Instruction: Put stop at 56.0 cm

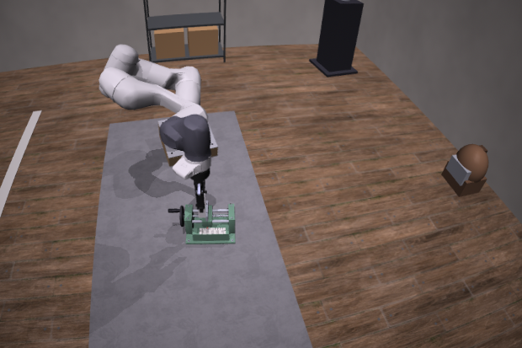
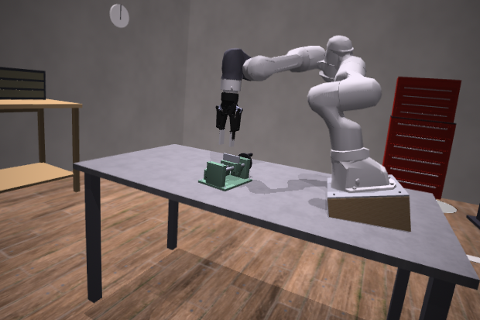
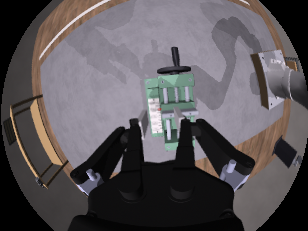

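The black handwheel lies 8 cm behind my hand, 9 cm to the right of it and 9 cm below it. The rest, counted from my hand: stop carriage (3 cm behind, 2 cm to the left, 10 cm below).
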